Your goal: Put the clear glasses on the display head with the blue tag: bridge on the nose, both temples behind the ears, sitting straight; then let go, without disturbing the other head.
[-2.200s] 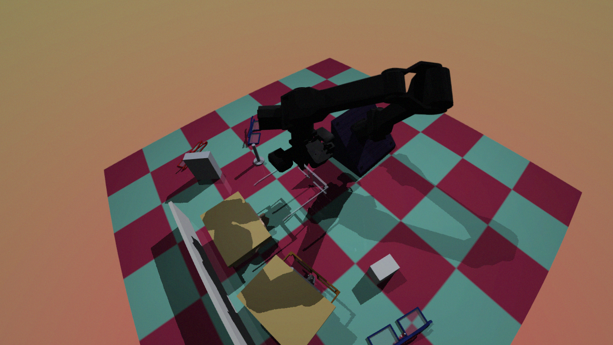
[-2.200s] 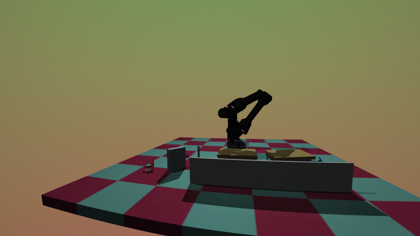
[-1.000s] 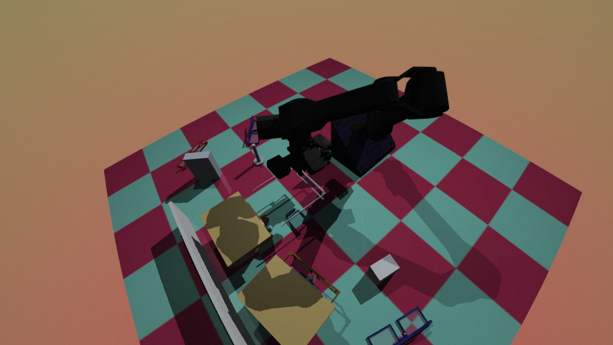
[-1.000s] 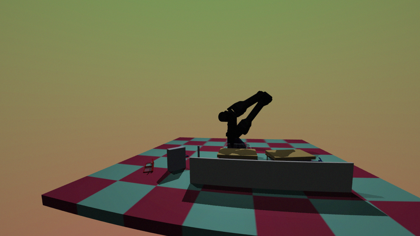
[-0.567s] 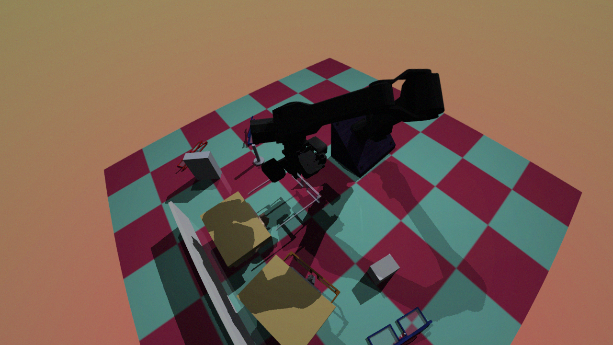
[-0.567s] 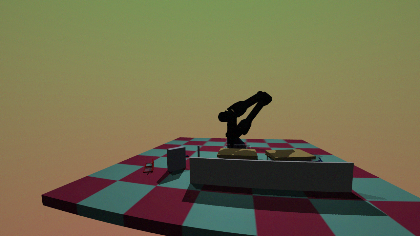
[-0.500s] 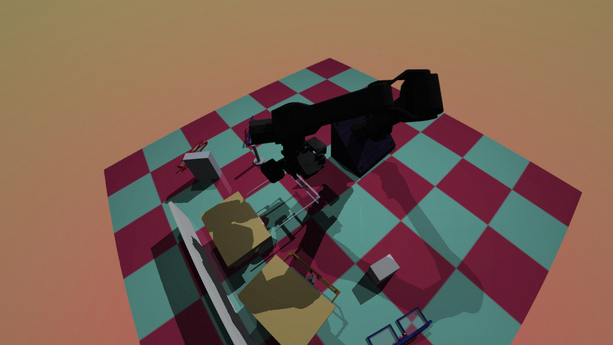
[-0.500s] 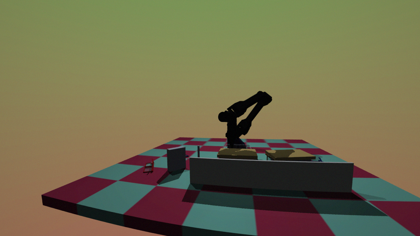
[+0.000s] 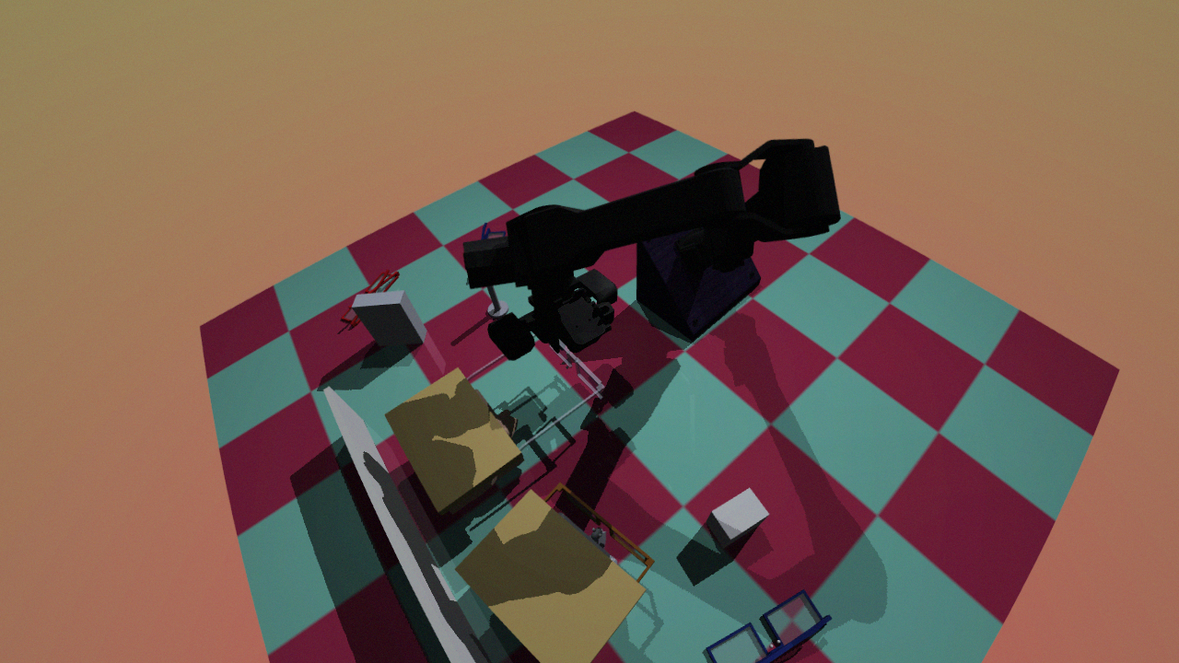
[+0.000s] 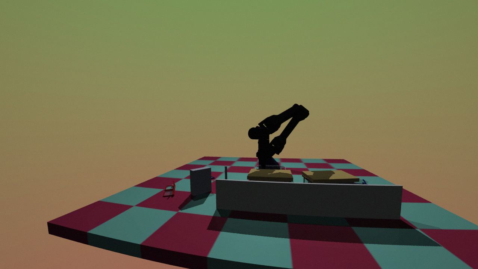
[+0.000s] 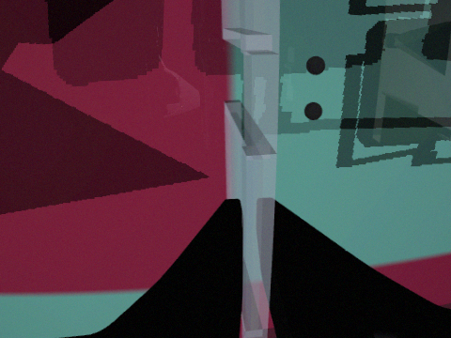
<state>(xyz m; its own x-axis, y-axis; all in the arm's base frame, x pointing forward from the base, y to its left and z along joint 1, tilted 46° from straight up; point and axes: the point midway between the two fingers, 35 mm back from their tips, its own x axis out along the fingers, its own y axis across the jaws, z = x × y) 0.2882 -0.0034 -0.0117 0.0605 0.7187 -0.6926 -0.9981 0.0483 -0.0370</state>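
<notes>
My gripper tip is 170 mm short of the skin-coloured display head, 40 mm to the right of it and 10 mm above it. Also, from my gripper tip: stand (200 mm to the right, 50 mm below, 10 mm ahead); long grey wall (320 mm ahead, 150 mm to the left, 20 mm below); grey block (270 mm to the right, 180 mm ahead, 20 mm below).
</notes>
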